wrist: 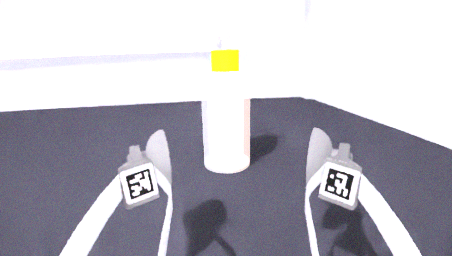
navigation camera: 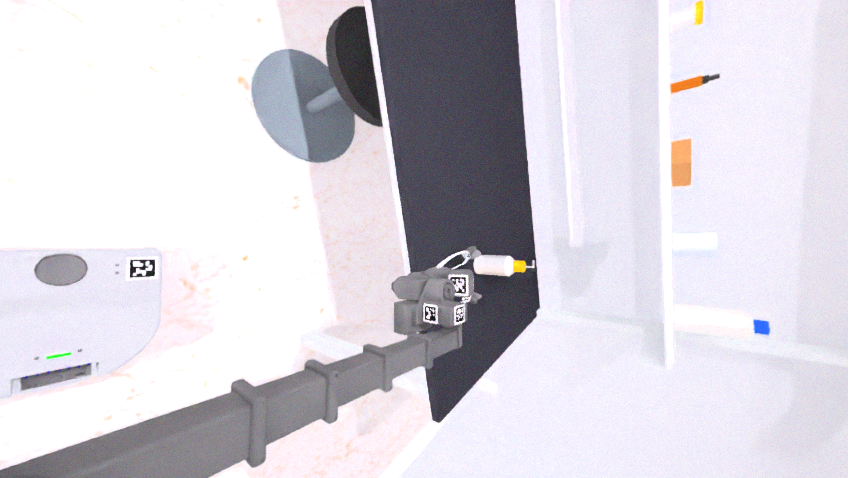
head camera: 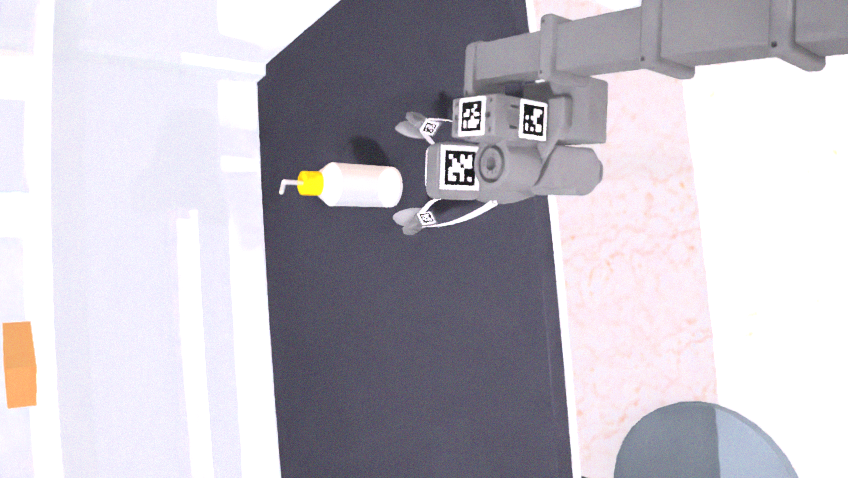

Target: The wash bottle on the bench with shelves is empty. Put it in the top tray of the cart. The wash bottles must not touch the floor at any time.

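Places are measured from the robot's base along level axes (x up, y right, z ahead), in centimetres.
Pixels of known places: gripper, between the fingertips: (navigation camera: 477, 274) (head camera: 401, 173); robot's base, origin of its link: (navigation camera: 62, 267).
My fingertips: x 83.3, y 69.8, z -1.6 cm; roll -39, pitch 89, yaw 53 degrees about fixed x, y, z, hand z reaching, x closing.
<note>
For each thing: its top centre in the pictures, then the offset to it from my fingertips. Level surfaces: height alone.
- wash bottle, centre of its top: (head camera: 279, 184) (navigation camera: 535, 265) dx +10.4, dy +13.6, dz +2.0 cm
- dark bench top, height of its surface: dx -7.0 cm
- orange box, centre of its top: (head camera: 4, 364) (navigation camera: 691, 162) dx +42.7, dy +40.6, dz +30.3 cm
- orange tool, centre of its top: (navigation camera: 719, 75) dx +47.9, dy +35.3, dz +49.9 cm
- blue-capped bottle, centre of its top: (navigation camera: 767, 328) dx +56.5, dy +47.4, dz -13.4 cm
The wash bottle (head camera: 362, 185) (navigation camera: 494, 265) (wrist: 226, 130), white with a yellow cap and a bent spout, stands upright on the dark bench top (head camera: 415, 356) (navigation camera: 451, 118) (wrist: 75, 150), near the shelf side. My gripper (head camera: 408, 173) (navigation camera: 473, 274) (wrist: 237, 148) is open and empty, above the bench top. Its fingertips are just short of the bottle, one to each side of its line; in the wrist view the bottle shows between and beyond them. The finger shadows fall on the bench. The cart does not show in these views.
A white shelf board (navigation camera: 665, 178) runs behind the bench. An orange box (head camera: 19, 365) (navigation camera: 681, 163), an orange tool (navigation camera: 685, 84) and a blue-capped bottle (navigation camera: 712, 320) are on the shelves. A stool with a black seat (navigation camera: 356, 65) stands at the bench's front edge.
</note>
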